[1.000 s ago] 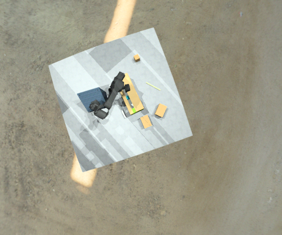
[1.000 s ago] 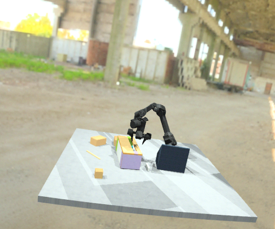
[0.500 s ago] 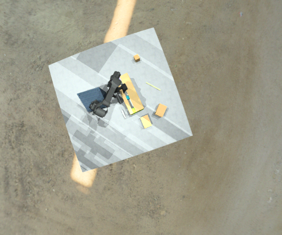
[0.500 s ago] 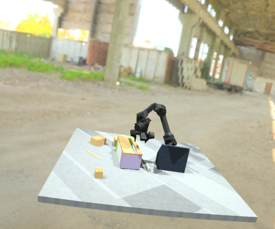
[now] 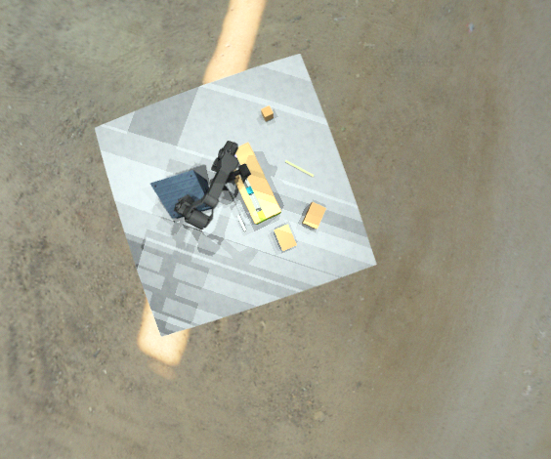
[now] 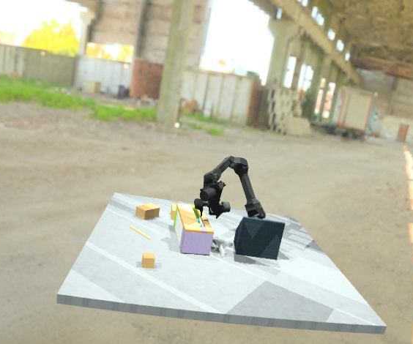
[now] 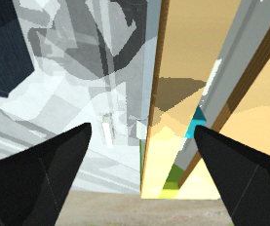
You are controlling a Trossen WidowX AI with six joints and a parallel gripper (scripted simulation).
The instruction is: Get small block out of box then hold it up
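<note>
My gripper tip is now 5 cm short of the teal block, 5 cm above it and 4 cm to the left of it. Round my gripper tip: tan cube (32 cm to the left, 32 cm ahead, 11 cm below); thin stick (35 cm ahead, 13 cm below, 3 cm to the right).
</note>
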